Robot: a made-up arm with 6 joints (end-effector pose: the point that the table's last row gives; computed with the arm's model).
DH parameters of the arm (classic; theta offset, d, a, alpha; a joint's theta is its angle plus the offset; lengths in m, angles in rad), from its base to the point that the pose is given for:
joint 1: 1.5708 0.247 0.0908 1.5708
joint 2: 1.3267 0 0.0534 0
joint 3: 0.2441 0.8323 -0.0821 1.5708
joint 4: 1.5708 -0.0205 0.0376 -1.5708
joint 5: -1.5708 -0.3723 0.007 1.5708
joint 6: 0 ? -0.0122 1.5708
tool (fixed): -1.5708 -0.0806 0 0
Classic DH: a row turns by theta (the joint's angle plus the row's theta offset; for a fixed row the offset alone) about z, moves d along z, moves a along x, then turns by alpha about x.
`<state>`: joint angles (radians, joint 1 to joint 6).
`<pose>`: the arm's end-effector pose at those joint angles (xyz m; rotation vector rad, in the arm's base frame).
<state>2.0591 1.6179 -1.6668 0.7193 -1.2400 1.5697</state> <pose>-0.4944 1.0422 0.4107 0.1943 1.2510 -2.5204</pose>
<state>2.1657 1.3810 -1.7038 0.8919 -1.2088 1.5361</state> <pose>-0.6438 0.9937 0.3866 0.5702 1.0786 -2.3358</pose>
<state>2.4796 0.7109 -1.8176 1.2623 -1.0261 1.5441</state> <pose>-0.9537 0.7581 0.3755 1.5530 1.1633 -1.5454</pose>
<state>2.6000 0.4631 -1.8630 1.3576 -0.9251 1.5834</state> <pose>-1.0474 0.6299 0.3972 1.8330 1.3490 -1.1411</pose>
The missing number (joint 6, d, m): 0.0568
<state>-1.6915 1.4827 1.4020 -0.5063 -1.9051 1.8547</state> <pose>-0.0825 -0.7350 -0.0694 0.7899 1.0880 2.5970</pose>
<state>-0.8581 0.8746 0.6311 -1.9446 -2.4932 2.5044</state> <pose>0.4059 -0.1535 0.2505 2.1823 0.0460 0.8410</pose>
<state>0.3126 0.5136 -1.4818 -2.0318 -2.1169 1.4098</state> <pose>0.4348 0.0902 0.2497 0.9820 1.3259 -0.5941</pose>
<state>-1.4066 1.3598 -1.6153 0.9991 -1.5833 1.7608</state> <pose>0.1806 -1.2136 0.3315 -0.7752 0.1680 0.2552</pose>
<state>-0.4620 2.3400 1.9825 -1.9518 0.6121 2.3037</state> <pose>0.3050 -0.3769 0.3478 2.1412 1.7200 0.7984</pose>
